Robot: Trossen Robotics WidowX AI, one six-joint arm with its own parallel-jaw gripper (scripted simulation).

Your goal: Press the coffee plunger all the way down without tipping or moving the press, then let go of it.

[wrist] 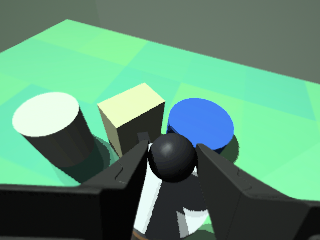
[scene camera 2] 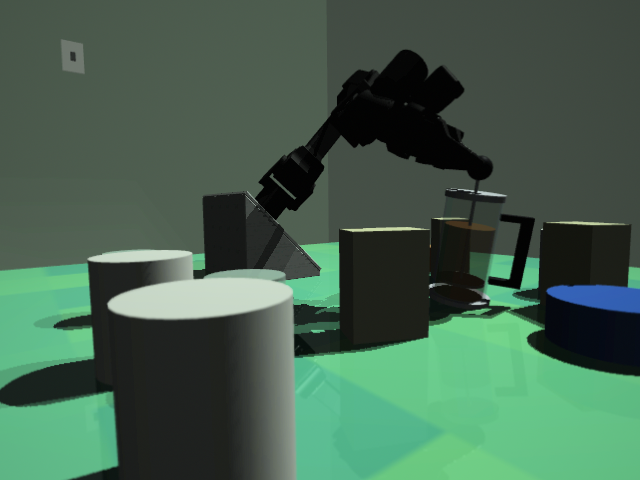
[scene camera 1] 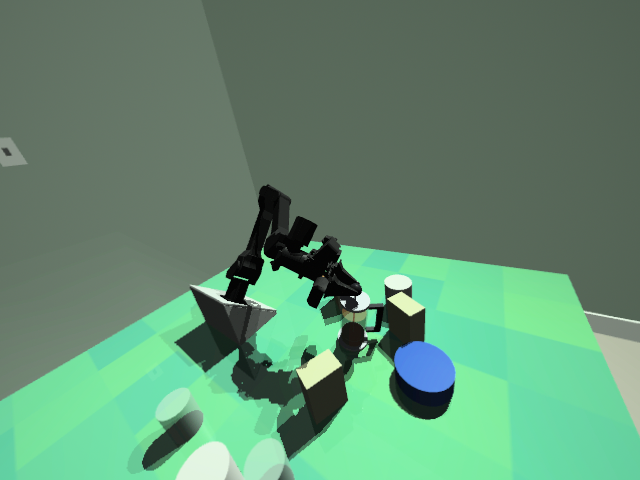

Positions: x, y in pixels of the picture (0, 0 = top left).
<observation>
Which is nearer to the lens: the beige box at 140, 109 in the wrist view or the blue disc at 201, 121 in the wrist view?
The beige box.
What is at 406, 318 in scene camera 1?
A beige box.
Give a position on a beige box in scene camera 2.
At 573, 253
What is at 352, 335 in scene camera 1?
A glass coffee press.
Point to a blue disc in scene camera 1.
424, 373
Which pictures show my gripper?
The wrist view, scene camera 2 and scene camera 1: all of them.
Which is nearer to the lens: the glass coffee press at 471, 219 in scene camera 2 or the beige box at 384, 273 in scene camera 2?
The beige box.
</observation>
